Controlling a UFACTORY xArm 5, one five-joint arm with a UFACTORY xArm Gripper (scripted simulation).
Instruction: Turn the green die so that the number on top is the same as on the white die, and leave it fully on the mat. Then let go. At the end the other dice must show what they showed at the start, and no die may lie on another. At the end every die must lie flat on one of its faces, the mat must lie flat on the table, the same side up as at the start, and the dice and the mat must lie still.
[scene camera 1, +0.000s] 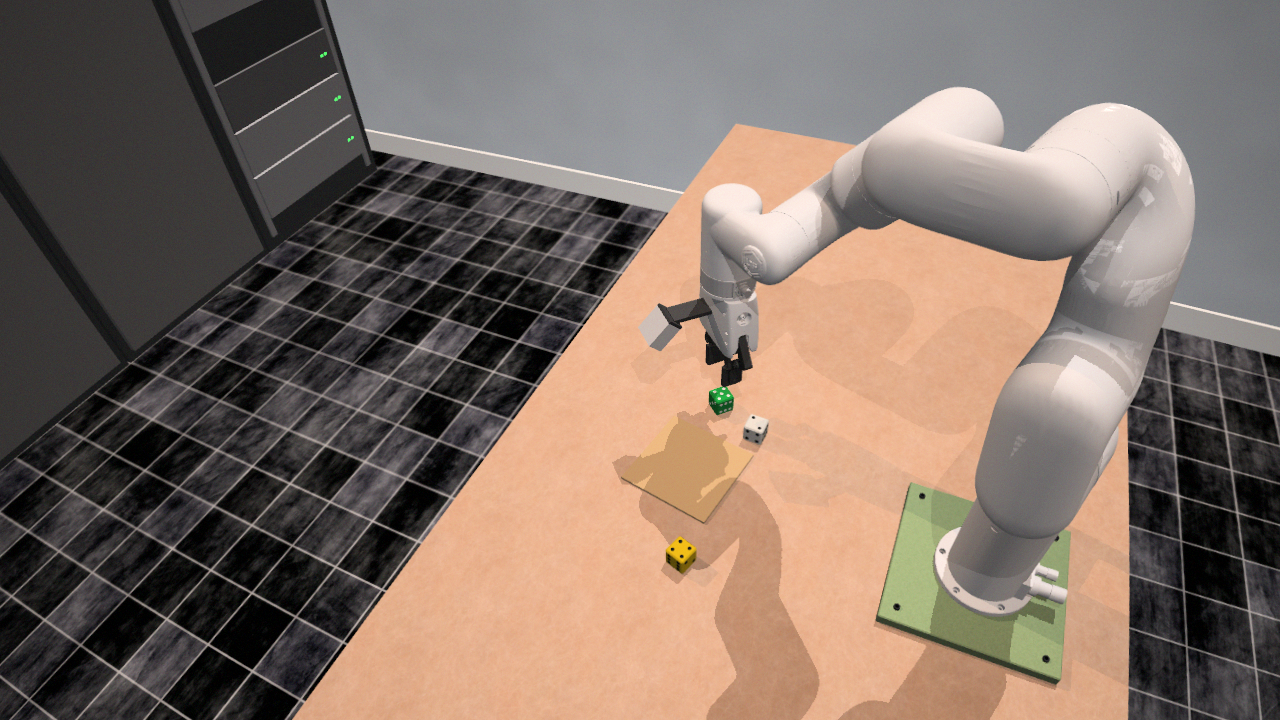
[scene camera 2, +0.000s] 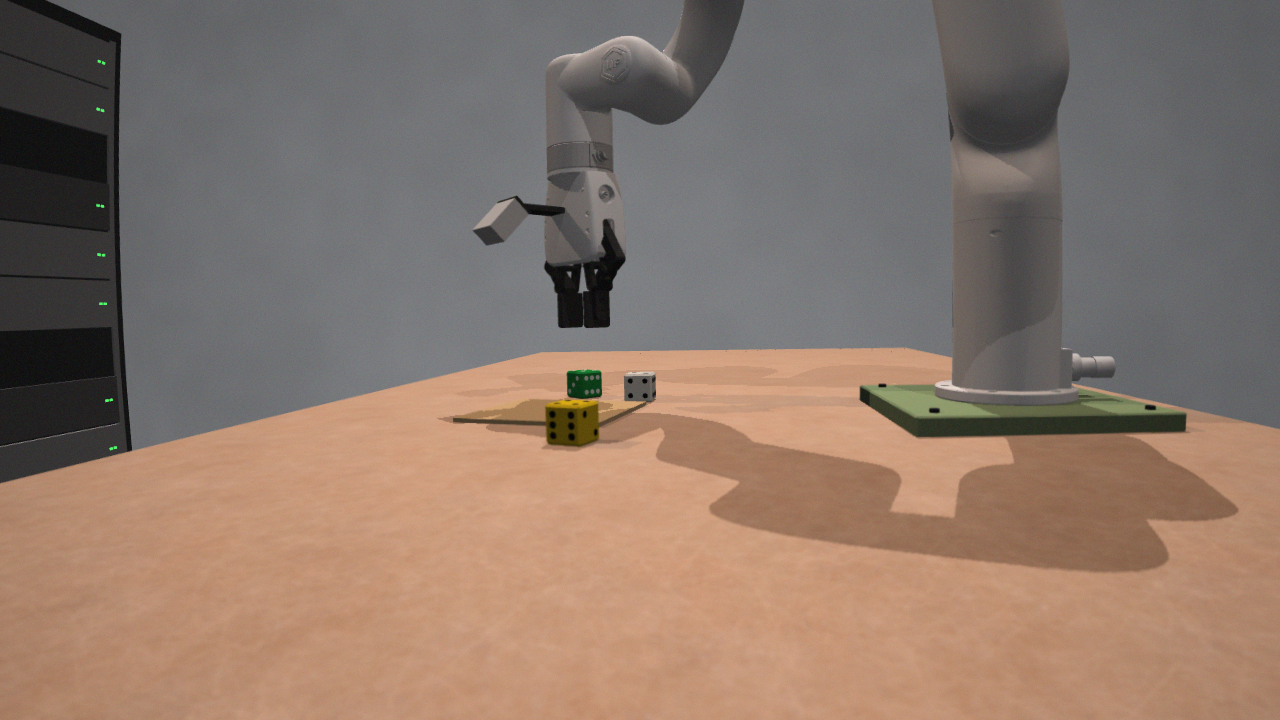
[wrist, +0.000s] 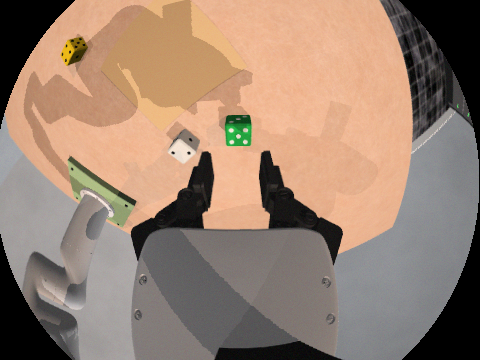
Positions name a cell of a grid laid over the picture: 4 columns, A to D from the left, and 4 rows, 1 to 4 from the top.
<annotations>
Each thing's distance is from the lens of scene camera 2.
my gripper (scene camera 2: B2): 79 cm
white die (scene camera 2: B3): 73 cm
green die (scene camera 2: B3): 77 cm
</annotations>
